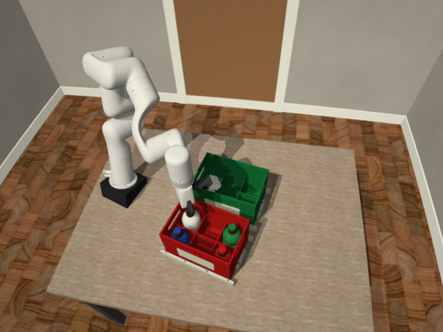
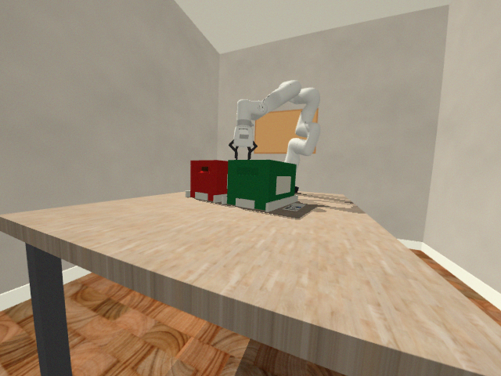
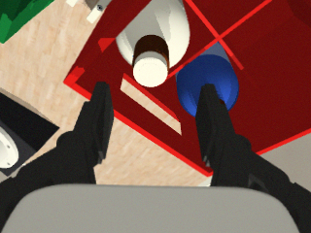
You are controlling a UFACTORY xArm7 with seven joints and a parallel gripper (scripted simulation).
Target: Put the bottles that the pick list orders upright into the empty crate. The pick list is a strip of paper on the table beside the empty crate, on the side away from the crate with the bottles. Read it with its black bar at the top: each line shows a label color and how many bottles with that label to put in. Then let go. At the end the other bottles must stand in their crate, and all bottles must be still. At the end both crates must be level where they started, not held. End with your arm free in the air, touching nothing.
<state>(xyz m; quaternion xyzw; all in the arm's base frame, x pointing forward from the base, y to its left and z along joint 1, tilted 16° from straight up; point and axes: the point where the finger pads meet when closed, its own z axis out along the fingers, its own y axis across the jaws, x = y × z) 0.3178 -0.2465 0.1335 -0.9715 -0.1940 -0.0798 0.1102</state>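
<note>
My gripper is now 120 mm above the white-labelled bottle. Also, from my hand: red crate: 70 mm ahead, 70 mm to the right, 130 mm below; green-labelled bottle: 160 mm ahead, 60 mm to the right, 120 mm below; blue-labelled bottle: 30 mm behind, 80 mm to the right, 120 mm below.
</note>
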